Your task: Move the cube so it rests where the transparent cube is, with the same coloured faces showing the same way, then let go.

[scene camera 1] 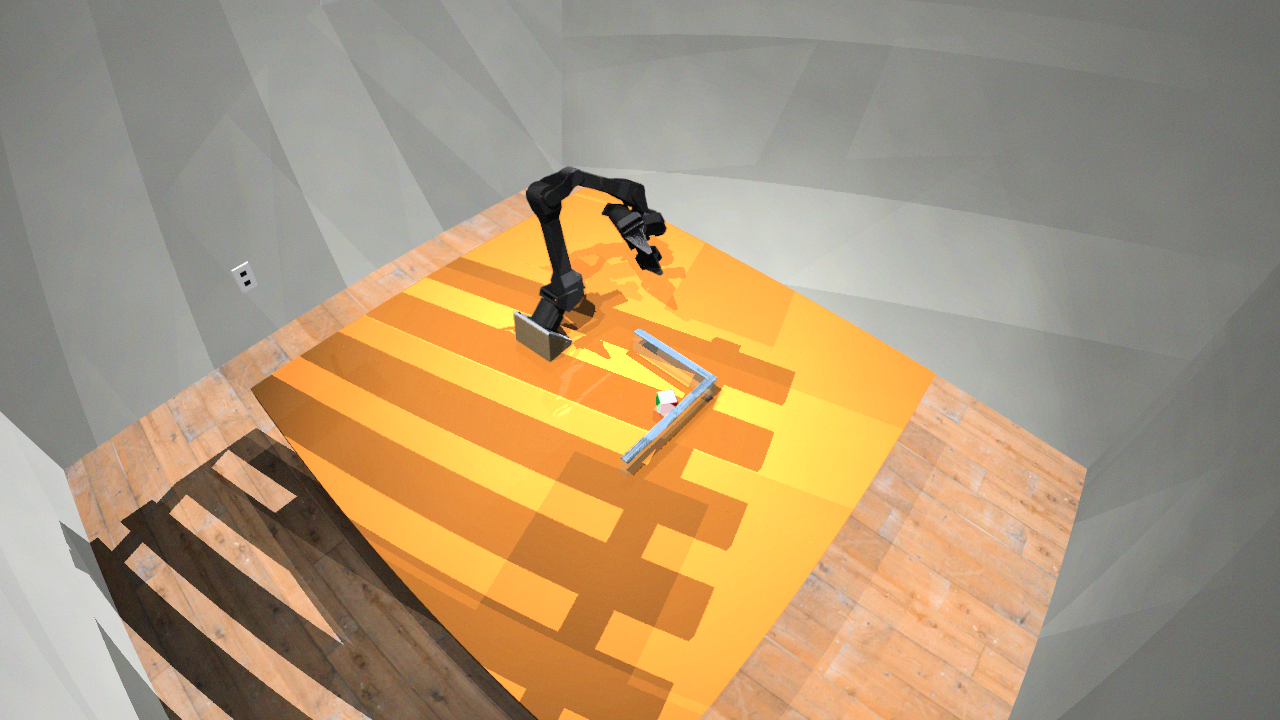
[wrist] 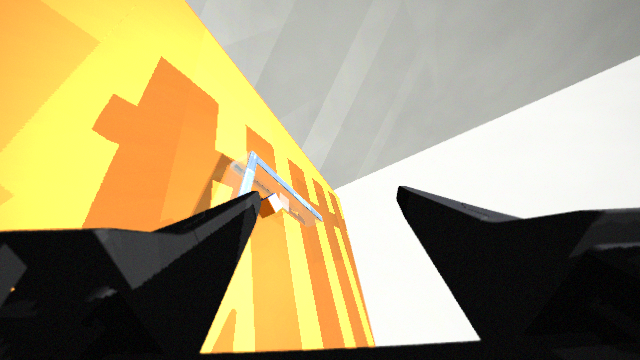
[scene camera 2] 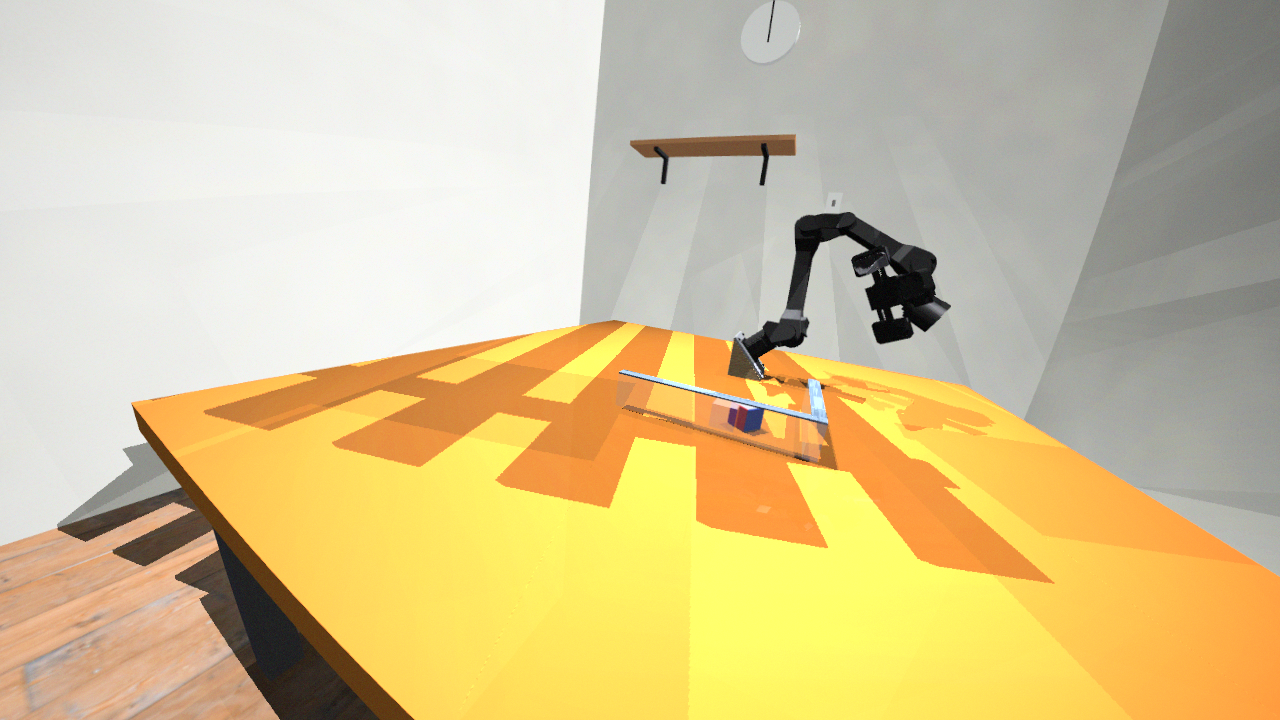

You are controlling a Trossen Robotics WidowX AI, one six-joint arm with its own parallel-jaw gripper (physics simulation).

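The cube rests on the orange table. It shows white on top and green at one side in scene camera 1, red and blue sides in scene camera 2, white and orange faces in the wrist view. The pale transparent cube is right beside it, overlapping or touching it in the views; I cannot tell the exact gap or its face colours. My gripper is open and empty, high above the table and well away from the cube. The left finger's tip overlaps the cube's edge in the wrist view.
A low L-shaped see-through wall with a light blue top stands around two sides of the cubes, close to them. The arm's grey base plate is at its open side. A shelf hangs on the wall behind.
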